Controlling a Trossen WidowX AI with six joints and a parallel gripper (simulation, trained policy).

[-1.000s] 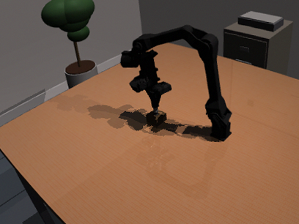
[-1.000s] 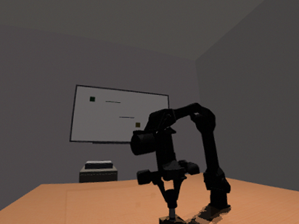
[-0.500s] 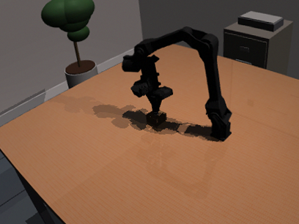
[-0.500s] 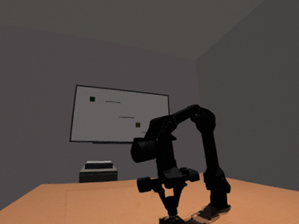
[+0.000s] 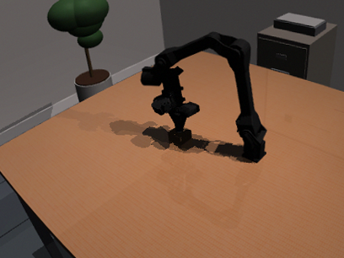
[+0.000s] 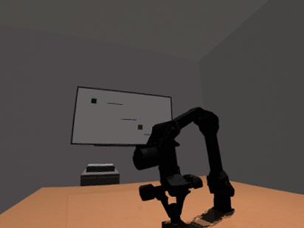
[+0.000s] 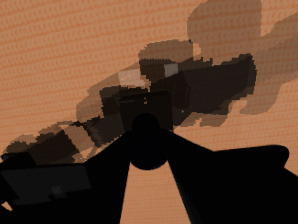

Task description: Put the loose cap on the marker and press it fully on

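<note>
My gripper tip is 10 mm below the black cap.
</note>
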